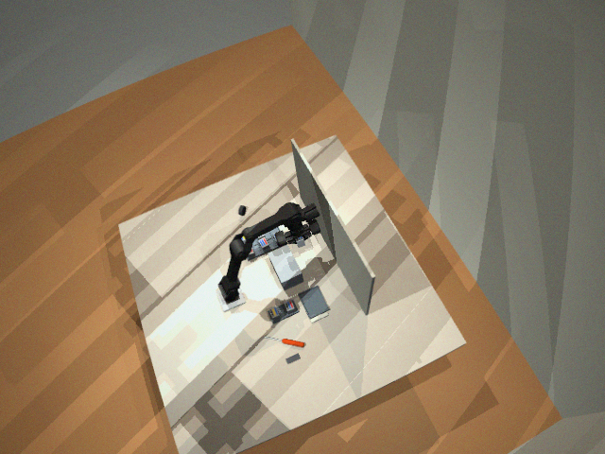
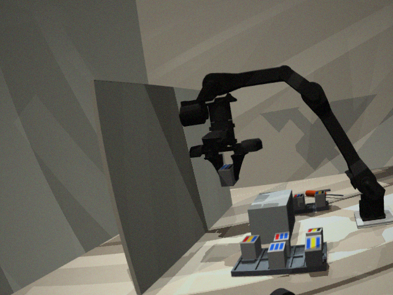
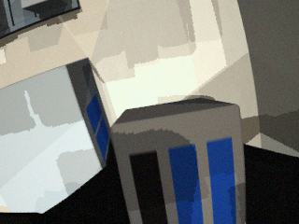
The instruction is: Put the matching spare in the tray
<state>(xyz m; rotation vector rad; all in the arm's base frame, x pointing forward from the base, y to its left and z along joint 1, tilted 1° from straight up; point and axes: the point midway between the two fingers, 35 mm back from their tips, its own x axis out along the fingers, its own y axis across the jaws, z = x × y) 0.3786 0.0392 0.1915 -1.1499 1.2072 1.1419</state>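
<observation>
Right now my gripper tip is 22 cm to the left of the blue-grey tray, 17 cm above it and 4 cm past it. Also, from my gripper tip: grey mounted unit (12 cm below, 10 cm behind, 3 cm to the right); tall grey panel (14 cm ahead, 5 cm above, 3 cm to the right); rack (21 cm to the right, 19 cm behind, 16 cm below).
</observation>
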